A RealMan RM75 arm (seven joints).
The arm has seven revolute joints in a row. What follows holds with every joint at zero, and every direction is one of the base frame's.
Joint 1 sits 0.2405 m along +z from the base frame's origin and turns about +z.
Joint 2 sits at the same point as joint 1 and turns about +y.
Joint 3 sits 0.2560 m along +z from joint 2 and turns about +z.
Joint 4 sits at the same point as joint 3 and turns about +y.
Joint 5 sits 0.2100 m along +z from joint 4 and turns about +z.
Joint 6 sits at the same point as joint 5 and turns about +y.
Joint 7 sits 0.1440 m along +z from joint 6 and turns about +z.
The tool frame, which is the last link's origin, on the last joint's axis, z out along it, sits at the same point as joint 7; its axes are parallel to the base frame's.
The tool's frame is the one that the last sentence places.
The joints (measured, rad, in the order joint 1, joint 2, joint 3, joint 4, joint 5, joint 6, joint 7), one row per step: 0.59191, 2.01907, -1.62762, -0.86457, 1.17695, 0.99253, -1.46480; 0.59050, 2.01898, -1.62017, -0.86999, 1.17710, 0.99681, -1.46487; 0.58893, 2.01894, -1.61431, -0.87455, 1.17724, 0.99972, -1.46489; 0.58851, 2.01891, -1.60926, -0.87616, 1.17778, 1.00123, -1.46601; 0.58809, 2.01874, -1.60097, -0.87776, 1.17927, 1.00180, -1.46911; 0.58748, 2.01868, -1.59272, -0.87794, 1.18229, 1.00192, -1.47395; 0.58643, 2.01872, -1.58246, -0.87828, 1.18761, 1.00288, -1.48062; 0.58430, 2.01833, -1.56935, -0.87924, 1.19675, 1.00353, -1.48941; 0.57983, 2.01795, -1.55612, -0.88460, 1.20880, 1.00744, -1.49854; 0.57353, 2.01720, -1.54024, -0.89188, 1.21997, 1.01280, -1.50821; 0.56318, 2.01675, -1.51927, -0.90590, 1.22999, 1.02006, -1.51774; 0.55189, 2.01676, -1.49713, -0.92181, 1.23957, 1.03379, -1.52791; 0.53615, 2.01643, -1.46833, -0.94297, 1.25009, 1.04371, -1.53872
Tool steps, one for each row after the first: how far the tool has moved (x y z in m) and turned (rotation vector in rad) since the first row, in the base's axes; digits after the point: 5 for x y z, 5 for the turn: -0.00096, 0.00067, 0.00150, 0.00314, 0.00544, -0.00003; -0.00163, 0.00118, 0.00272, 0.00618, 0.00982, -0.00025; -0.00196, 0.00175, 0.00364, 0.00897, 0.01303, -0.00058; -0.00236, 0.00295, 0.00520, 0.01514, 0.01810, -0.00062; -0.00251, 0.00402, 0.00662, 0.02117, 0.02383, -0.00086; -0.00283, 0.00517, 0.00833, 0.02794, 0.03239, -0.00122; -0.00322, 0.00668, 0.01077, 0.03786, 0.04516, -0.00232; -0.00426, 0.00766, 0.01352, 0.04653, 0.06183, -0.00233; -0.00487, 0.00865, 0.01707, 0.05690, 0.07885, -0.00258; -0.00553, 0.00972, 0.02209, 0.07195, 0.09875, -0.00240; -0.00631, 0.00992, 0.02723, 0.08240, 0.11937, -0.00080; -0.00640, 0.01101, 0.03473, 0.10499, 0.14320, -0.00060
